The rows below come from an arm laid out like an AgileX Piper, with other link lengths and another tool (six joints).
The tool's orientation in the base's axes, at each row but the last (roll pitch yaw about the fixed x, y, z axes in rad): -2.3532, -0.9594, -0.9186; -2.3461, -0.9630, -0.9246; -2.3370, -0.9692, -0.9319; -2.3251, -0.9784, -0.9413; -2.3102, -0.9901, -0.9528; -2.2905, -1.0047, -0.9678; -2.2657, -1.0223, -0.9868; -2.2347, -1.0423, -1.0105; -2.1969, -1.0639, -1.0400; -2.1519, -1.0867, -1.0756; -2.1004, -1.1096, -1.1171; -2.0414, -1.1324, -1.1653; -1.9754, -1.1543, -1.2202
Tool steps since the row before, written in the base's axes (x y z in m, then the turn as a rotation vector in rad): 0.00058, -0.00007, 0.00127, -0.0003, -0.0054, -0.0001; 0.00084, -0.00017, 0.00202, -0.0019, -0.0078, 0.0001; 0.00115, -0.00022, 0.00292, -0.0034, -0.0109, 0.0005; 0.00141, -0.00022, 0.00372, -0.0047, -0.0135, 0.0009; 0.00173, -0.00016, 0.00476, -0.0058, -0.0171, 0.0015; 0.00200, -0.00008, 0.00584, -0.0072, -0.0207, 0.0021; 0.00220, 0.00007, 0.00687, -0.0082, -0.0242, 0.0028; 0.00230, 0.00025, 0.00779, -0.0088, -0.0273, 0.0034; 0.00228, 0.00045, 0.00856, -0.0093, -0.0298, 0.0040; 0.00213, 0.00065, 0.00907, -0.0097, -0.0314, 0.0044; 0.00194, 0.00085, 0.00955, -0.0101, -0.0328, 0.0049; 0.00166, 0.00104, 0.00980, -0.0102, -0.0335, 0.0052; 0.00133, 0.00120, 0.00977, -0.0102, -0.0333, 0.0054
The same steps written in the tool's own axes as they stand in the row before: 0.00127, -0.00058, 0.00002, 0.0023, 0.0049, -0.0001; 0.00202, -0.00085, -0.00003, 0.0030, 0.0073, -0.0016; 0.00290, -0.00123, -0.00008, 0.0042, 0.0102, -0.0030; 0.00365, -0.00160, -0.00011, 0.0053, 0.0126, -0.0043; 0.00460, -0.00212, -0.00015, 0.0071, 0.0158, -0.0054; 0.00557, -0.00265, -0.00019, 0.0087, 0.0190, -0.0068; 0.00646, -0.00319, -0.00022, 0.0106, 0.0221, -0.0079; 0.00724, -0.00369, -0.00024, 0.0122, 0.0247, -0.0085; 0.00786, -0.00411, -0.00026, 0.0137, 0.0268, -0.0091; 0.00823, -0.00440, -0.00028, 0.0146, 0.0282, -0.0095; 0.00859, -0.00467, -0.00028, 0.0155, 0.0293, -0.0100; 0.00875, -0.00483, -0.00028, 0.0161, 0.0299, -0.0101; 0.00866, -0.00485, -0.00027, 0.0162, 0.0296, -0.0102
